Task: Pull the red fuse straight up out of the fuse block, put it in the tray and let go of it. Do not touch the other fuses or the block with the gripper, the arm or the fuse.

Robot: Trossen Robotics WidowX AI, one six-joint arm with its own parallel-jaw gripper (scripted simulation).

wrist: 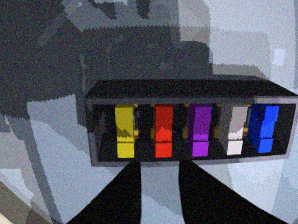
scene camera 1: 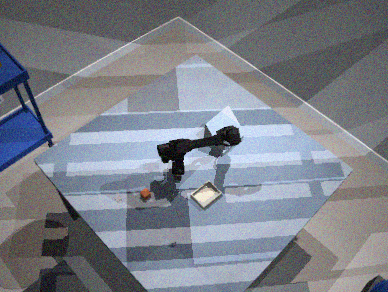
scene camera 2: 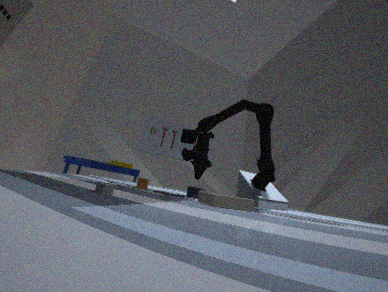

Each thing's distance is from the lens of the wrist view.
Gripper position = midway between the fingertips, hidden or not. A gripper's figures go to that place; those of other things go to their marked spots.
gripper (wrist: 159, 170): 10 cm
red fuse (wrist: 164, 112): 12 cm
purple fuse (wrist: 199, 113): 13 cm
yellow fuse (wrist: 124, 112): 12 cm
blue fuse (wrist: 262, 116): 14 cm
